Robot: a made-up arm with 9 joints. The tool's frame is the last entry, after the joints. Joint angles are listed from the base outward. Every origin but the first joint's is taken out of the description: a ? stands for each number. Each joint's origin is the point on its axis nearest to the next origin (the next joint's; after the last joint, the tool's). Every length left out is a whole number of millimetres.
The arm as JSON. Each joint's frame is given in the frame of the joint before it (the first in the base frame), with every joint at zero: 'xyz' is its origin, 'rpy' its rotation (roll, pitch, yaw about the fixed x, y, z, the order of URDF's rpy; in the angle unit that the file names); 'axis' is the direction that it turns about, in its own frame. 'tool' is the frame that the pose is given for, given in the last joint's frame.
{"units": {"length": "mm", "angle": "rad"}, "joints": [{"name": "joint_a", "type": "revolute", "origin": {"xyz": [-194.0, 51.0, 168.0], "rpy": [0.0, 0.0, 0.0]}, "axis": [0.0, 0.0, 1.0]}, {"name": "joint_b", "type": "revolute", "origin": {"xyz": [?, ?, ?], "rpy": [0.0, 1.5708, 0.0]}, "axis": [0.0, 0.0, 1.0]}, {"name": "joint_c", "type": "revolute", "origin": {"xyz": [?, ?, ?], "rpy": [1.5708, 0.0, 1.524]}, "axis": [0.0, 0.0, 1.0]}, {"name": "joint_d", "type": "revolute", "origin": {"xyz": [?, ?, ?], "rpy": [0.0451, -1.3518, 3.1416]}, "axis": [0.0, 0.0, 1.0]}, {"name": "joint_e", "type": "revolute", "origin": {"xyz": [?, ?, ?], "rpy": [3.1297, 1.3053, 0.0]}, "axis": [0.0, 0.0, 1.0]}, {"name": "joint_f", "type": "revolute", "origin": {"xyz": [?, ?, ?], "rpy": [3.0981, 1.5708, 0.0]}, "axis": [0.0, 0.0, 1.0]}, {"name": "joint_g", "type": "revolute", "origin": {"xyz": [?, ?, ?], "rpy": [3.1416, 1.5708, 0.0]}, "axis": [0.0, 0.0, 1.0]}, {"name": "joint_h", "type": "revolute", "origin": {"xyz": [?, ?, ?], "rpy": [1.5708, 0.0, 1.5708]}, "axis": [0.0, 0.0, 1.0]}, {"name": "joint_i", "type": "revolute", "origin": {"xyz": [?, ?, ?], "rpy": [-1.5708, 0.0, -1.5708]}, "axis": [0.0, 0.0, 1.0]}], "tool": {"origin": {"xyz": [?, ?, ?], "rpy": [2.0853, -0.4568, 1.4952]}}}
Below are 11 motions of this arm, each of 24 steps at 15 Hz.
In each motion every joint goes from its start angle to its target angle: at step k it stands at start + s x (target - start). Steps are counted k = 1, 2, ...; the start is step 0. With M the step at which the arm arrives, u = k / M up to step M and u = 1 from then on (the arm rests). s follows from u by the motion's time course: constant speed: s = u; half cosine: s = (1 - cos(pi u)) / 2; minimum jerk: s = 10 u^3 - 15 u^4 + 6 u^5.
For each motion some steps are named. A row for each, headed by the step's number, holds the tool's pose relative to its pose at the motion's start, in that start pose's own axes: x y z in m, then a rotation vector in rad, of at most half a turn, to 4 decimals.
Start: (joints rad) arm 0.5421 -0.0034 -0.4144 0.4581 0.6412 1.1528 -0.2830 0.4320 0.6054
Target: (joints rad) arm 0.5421 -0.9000 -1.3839 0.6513 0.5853 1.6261 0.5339 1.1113 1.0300
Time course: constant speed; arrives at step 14
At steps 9, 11, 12, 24:
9: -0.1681 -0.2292 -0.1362 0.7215 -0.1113 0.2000
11: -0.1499 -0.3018 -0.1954 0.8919 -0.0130 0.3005
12: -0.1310 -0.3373 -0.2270 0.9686 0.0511 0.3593
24: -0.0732 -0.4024 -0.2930 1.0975 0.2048 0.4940

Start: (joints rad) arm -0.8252 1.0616 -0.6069 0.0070 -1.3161 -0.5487 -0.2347 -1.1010 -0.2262
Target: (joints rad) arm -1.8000 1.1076 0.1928 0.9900 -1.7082 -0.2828 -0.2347 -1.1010 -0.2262
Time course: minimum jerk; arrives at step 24
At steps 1, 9, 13, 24:
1: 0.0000 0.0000 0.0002 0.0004 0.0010 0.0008
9: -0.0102 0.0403 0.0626 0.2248 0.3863 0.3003
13: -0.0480 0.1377 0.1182 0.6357 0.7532 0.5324
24: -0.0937 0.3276 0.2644 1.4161 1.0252 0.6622

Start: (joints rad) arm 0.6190 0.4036 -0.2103 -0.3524 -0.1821 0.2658 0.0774 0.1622 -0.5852
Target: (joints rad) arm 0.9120 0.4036 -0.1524 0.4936 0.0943 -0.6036 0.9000 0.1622 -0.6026
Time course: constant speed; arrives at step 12
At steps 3, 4, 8, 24:
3: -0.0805 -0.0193 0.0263 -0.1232 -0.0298 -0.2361
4: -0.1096 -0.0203 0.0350 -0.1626 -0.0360 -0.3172
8: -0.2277 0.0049 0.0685 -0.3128 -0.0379 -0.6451
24: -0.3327 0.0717 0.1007 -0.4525 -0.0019 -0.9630

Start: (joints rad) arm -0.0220 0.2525 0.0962 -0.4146 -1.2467 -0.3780 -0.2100 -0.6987 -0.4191
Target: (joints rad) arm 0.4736 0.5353 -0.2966 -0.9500 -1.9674 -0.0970 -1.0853 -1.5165 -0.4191
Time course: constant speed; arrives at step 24
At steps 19, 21, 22, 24:
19: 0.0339 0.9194 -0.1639 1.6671 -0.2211 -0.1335
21: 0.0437 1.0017 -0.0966 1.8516 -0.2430 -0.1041
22: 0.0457 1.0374 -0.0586 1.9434 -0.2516 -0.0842
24: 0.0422 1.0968 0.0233 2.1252 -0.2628 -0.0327

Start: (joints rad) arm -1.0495 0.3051 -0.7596 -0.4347 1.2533 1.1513 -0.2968 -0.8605 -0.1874
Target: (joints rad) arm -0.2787 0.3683 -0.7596 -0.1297 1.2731 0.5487 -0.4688 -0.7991 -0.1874
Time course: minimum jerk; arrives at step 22
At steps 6, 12, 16, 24:
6: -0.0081 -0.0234 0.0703 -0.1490 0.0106 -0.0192
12: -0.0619 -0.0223 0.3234 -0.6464 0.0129 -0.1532
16: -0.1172 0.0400 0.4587 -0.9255 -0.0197 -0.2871
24: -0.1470 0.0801 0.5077 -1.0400 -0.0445 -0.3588

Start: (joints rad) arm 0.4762 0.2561 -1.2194 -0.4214 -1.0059 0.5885 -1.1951 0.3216 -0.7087
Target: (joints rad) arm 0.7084 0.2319 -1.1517 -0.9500 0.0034 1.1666 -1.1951 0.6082 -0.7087
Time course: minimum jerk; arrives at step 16
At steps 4, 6, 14, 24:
4: -0.0191 -0.0213 0.0374 -0.1254 0.0192 -0.0840
6: -0.0509 -0.0386 0.1058 -0.3371 0.0720 -0.2103
14: -0.0399 0.0874 0.3569 -1.1884 0.5636 -0.5140
24: -0.0357 0.0920 0.3600 -1.2059 0.5796 -0.5159

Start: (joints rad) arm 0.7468 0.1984 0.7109 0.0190 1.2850 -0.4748 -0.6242 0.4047 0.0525
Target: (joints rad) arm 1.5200 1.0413 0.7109 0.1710 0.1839 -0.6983 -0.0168 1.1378 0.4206
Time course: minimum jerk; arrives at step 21
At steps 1, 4, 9, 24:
1: -0.0002 -0.0001 0.0000 -0.0002 0.0014 -0.0002
4: -0.0071 -0.0031 -0.0010 -0.0103 0.0687 -0.0083
9: -0.0289 -0.0053 -0.0051 -0.0591 0.4178 -0.0087
24: -0.0872 0.0339 -0.0037 -0.0390 0.6493 0.0335

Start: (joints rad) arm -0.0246 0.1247 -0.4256 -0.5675 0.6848 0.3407 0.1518 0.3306 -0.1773
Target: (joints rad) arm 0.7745 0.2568 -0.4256 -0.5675 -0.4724 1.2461 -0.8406 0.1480 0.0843
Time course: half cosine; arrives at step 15
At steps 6, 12, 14, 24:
6: -0.0112 0.0382 -0.0841 0.4225 0.2015 0.3595
12: -0.1540 0.2012 -0.0938 1.2834 0.2979 0.7519
14: -0.1763 0.2269 -0.0759 1.4190 0.2629 0.7928
24: -0.1791 0.2301 -0.0732 1.4363 0.2572 0.7978

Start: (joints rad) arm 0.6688 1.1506 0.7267 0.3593 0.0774 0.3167 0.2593 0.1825 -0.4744
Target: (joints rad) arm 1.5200 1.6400 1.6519 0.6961 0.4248 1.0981 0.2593 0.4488 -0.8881
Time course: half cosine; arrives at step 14
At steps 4, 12, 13, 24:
4: 0.0218 0.0161 -0.1324 0.2834 -0.1215 -0.0251
12: 0.2483 0.4396 -0.4446 1.4074 -0.4430 -0.0355
13: 0.2587 0.4697 -0.4434 1.4579 -0.4461 -0.0296
24: 0.2620 0.4800 -0.4426 1.4748 -0.4468 -0.0273

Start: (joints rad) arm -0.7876 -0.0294 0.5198 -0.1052 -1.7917 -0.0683 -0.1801 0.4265 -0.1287
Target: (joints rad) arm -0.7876 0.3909 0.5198 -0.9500 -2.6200 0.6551 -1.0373 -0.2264 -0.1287
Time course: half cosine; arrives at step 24
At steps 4, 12, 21, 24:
4: 0.0275 0.0113 -0.0392 0.1199 -0.0412 0.1069
12: 0.1514 0.2410 -0.1709 0.9372 -0.3400 0.7869
21: 0.0454 0.4775 -0.0101 1.8000 -0.7244 1.5399
24: 0.0254 0.4819 0.0101 1.8660 -0.7603 1.6055

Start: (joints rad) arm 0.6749 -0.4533 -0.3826 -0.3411 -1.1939 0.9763 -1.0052 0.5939 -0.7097
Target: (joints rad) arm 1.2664 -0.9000 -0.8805 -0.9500 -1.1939 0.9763 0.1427 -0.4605 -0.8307
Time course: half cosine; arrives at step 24
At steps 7, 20, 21, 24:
7: -0.1117 0.0485 -0.0294 -0.1757 0.0665 -0.4022
20: -0.3647 0.3032 -0.0783 -1.6107 -0.4966 -1.3331
21: -0.3712 0.3096 -0.0782 -1.6841 -0.5385 -1.3328
24: -0.3797 0.3179 -0.0774 -1.7816 -0.5951 -1.3264

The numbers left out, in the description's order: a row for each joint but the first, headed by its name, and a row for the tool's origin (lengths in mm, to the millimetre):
joint_b: 4.0 7.0 0.0
joint_c: -58.0 -10.0 0.0
joint_d: 92.0 -204.0 0.0
joint_e: -34.0 50.0 0.0
joint_f: 69.0 24.0 0.0
joint_g: 130.0 44.0 0.0
joint_h: -270.0 281.0 0.0
joint_i: -370.0 53.0 0.0
tool: -206.0 -99.0 0.0

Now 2 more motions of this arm.
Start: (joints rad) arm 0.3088 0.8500 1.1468 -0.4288 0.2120 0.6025 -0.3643 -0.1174 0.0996
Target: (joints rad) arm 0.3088 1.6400 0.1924 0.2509 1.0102 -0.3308 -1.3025 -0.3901 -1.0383
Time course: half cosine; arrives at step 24
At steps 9, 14, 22, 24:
9: -0.0242 -0.0236 -0.1368 -0.0081 -0.4044 -0.0946
14: -0.0510 0.0072 -0.2970 0.0391 -0.7167 -0.3548
22: -0.0382 0.1395 -0.4582 0.1574 -1.0059 -0.7992
24: -0.0354 0.1480 -0.4638 0.1634 -1.0194 -0.8250

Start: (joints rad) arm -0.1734 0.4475 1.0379 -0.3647 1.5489 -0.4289 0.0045 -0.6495 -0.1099
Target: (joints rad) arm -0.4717 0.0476 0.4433 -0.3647 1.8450 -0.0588 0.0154 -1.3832 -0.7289
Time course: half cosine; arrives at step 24
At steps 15, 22, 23, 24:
15: 0.3813 -0.0022 0.0049 0.2435 -1.2263 0.0109
22: 0.5425 0.0120 0.1460 0.3439 -1.7706 -0.0417
23: 0.5483 0.0124 0.1539 0.3484 -1.7945 -0.0453
24: 0.5503 0.0125 0.1566 0.3499 -1.8025 -0.0465

